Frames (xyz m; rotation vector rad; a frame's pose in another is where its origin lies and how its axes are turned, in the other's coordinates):
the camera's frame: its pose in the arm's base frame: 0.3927 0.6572 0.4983 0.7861 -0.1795 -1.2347
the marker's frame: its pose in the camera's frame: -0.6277 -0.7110 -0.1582 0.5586 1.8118 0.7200
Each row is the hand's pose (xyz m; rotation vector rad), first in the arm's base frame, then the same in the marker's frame.
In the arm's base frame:
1: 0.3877 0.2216 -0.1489 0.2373 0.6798 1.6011
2: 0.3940 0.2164 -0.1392 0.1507 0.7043 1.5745
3: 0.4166 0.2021 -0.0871 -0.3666 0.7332 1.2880
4: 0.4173 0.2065 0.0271 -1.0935 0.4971 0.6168
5: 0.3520 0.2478 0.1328 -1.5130 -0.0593 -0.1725
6: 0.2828 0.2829 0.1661 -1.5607 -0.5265 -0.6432
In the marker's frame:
1: -0.1454 0.1403 1.2136 -1.2755 1.1244 0.0929
2: -0.1438 0.1520 1.2181 -1.3379 1.1461 0.0332
3: -0.1347 0.2094 1.2255 -1.7862 1.1210 -0.3468
4: -0.1277 0.3163 1.1857 -2.5704 0.6703 -0.9490
5: -0.1462 0.3928 1.0811 2.5929 0.3640 1.0557
6: -0.1740 0.4017 1.0019 2.1824 0.9743 0.8022

